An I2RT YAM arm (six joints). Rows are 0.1 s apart.
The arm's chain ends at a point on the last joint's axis. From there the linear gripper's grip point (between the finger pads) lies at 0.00 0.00 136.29 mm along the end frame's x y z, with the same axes.
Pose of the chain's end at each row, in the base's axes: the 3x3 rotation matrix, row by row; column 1 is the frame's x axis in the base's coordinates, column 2 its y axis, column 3 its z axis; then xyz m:
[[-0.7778 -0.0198 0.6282], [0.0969 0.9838 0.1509], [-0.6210 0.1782 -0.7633]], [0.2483 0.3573 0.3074]
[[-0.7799 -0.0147 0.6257], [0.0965 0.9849 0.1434], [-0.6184 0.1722 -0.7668]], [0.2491 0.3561 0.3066]
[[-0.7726 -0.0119 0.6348], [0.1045 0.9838 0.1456], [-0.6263 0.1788 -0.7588]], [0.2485 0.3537 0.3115]
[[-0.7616 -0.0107 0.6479], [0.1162 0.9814 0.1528], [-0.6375 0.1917 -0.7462]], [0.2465 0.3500 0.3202]
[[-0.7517 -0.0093 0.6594], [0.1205 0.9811 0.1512], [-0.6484 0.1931 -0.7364]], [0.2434 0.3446 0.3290]
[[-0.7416 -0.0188 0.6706], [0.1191 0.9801 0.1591], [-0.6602 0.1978 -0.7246]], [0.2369 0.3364 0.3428]
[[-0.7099 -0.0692 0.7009], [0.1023 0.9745 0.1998], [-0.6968 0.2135 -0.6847]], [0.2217 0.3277 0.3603]
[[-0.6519 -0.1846 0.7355], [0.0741 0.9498 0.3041], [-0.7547 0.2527 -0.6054]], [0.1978 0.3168 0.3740]
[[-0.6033 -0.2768 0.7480], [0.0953 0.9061 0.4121], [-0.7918 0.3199 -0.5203]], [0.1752 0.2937 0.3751]
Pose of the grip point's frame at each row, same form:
[[-0.7778 -0.0198 0.6282], [0.0969 0.9838 0.1509], [-0.6210 0.1782 -0.7633]], [0.3339 0.3779 0.2034]
[[-0.7799 -0.0147 0.6257], [0.0965 0.9849 0.1434], [-0.6184 0.1722 -0.7668]], [0.3344 0.3756 0.2021]
[[-0.7726 -0.0119 0.6348], [0.1045 0.9838 0.1456], [-0.6263 0.1788 -0.7588]], [0.3350 0.3735 0.2081]
[[-0.7616 -0.0107 0.6479], [0.1162 0.9814 0.1528], [-0.6375 0.1917 -0.7462]], [0.3348 0.3708 0.2185]
[[-0.7517 -0.0093 0.6594], [0.1205 0.9811 0.1512], [-0.6484 0.1931 -0.7364]], [0.3333 0.3652 0.2286]
[[-0.7416 -0.0188 0.6706], [0.1191 0.9801 0.1591], [-0.6602 0.1978 -0.7246]], [0.3283 0.3581 0.2440]
[[-0.7099 -0.0692 0.7009], [0.1023 0.9745 0.1998], [-0.6968 0.2135 -0.6847]], [0.3172 0.3549 0.2670]
[[-0.6519 -0.1846 0.7355], [0.0741 0.9498 0.3041], [-0.7547 0.2527 -0.6054]], [0.2980 0.3582 0.2915]
[[-0.6033 -0.2768 0.7480], [0.0953 0.9061 0.4121], [-0.7918 0.3199 -0.5203]], [0.2771 0.3499 0.3042]

